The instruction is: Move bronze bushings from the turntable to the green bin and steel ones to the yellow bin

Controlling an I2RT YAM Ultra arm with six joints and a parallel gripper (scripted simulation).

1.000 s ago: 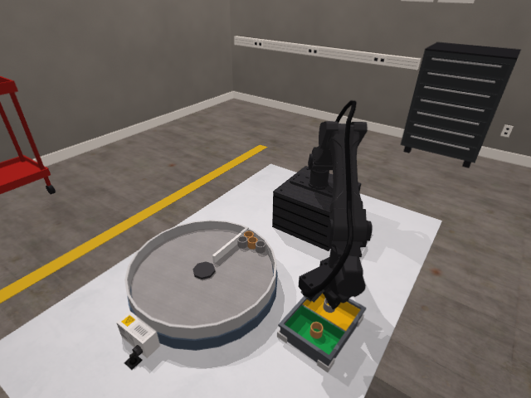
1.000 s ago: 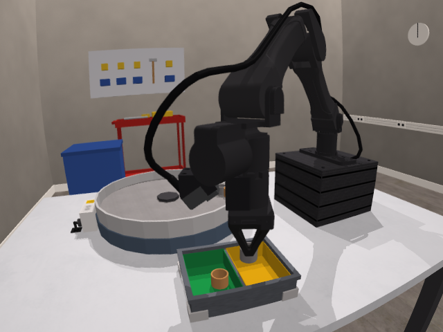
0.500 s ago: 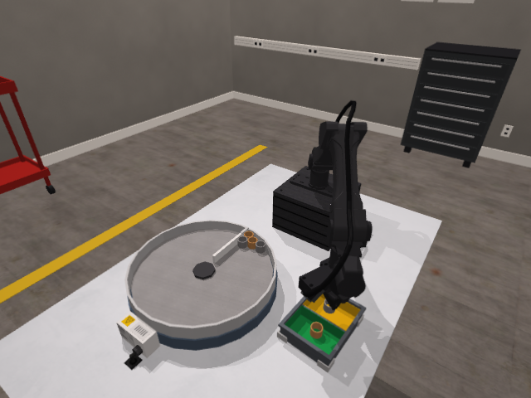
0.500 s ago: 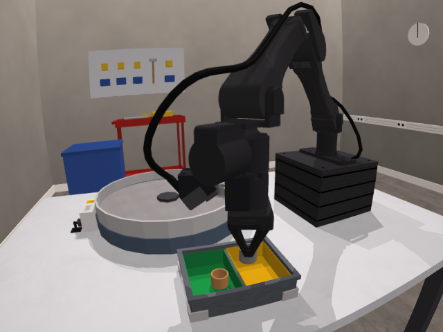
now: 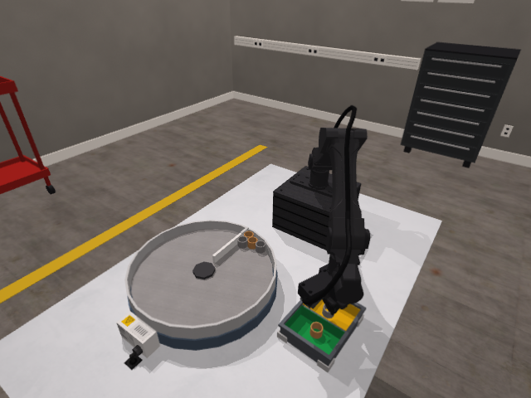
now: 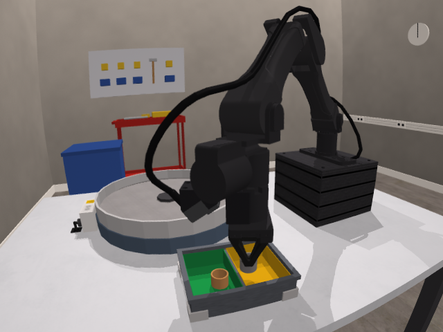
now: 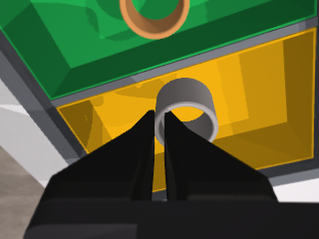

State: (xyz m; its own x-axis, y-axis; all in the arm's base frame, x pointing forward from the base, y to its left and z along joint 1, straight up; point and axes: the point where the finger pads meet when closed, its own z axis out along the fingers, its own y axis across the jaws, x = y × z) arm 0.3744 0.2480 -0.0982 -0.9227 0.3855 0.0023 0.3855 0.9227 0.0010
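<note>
The yellow bin is 40 mm below my hand, 20 mm behind it and 10 mm to the right of it. Also, from my hand: dark grey tray 30 mm below, 20 mm ahead, 10 mm to the right; turntable 370 mm to the right, 90 mm ahead, 10 mm below; green bin 60 mm ahead, 40 mm below, 20 mm to the right.
</note>
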